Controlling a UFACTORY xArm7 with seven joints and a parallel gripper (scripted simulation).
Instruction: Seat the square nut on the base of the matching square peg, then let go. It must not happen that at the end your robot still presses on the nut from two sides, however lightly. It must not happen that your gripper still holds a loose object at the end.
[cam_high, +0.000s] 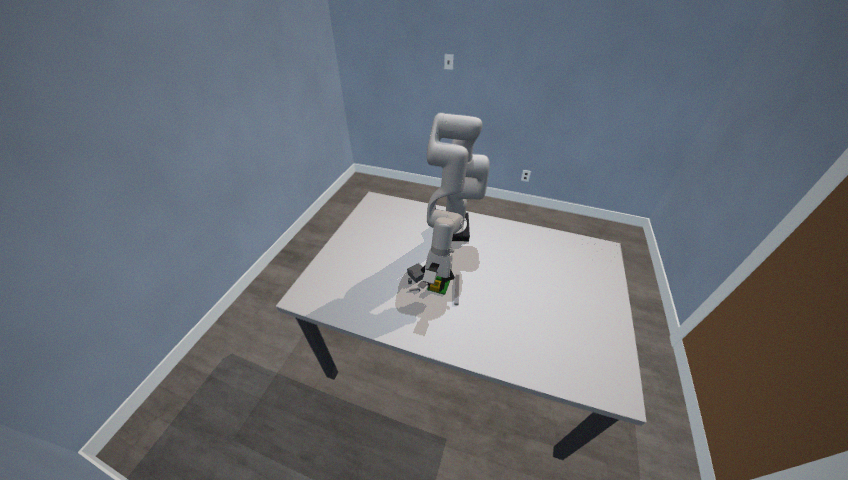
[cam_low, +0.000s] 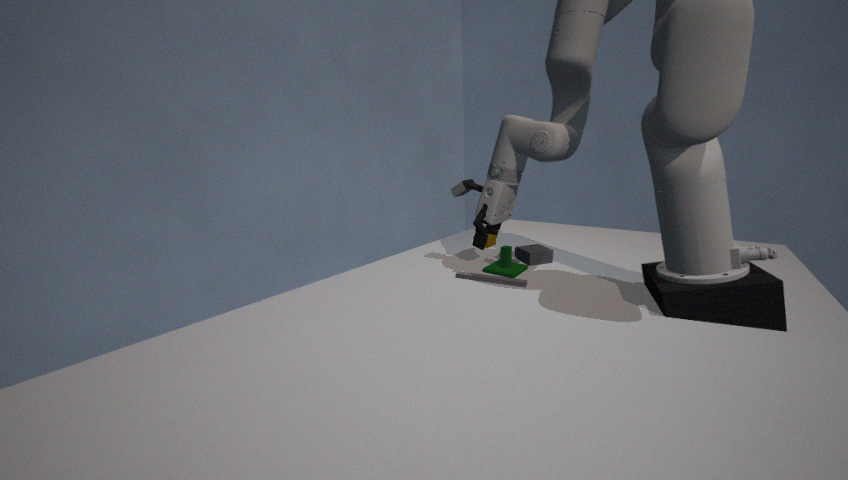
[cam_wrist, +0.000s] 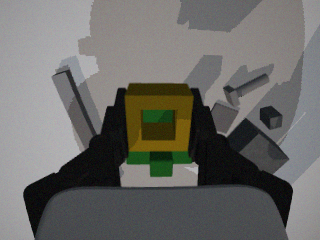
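Now: the green base 60 mm behind my hand and 50 mm below it. Also, from my hand: bolt (90 mm to the right, 70 mm below, 10 mm behind); then grey block (110 mm to the right, 90 mm behind, 60 mm below); then long grey bar (80 mm to the left, 70 mm below, 50 mm behind).
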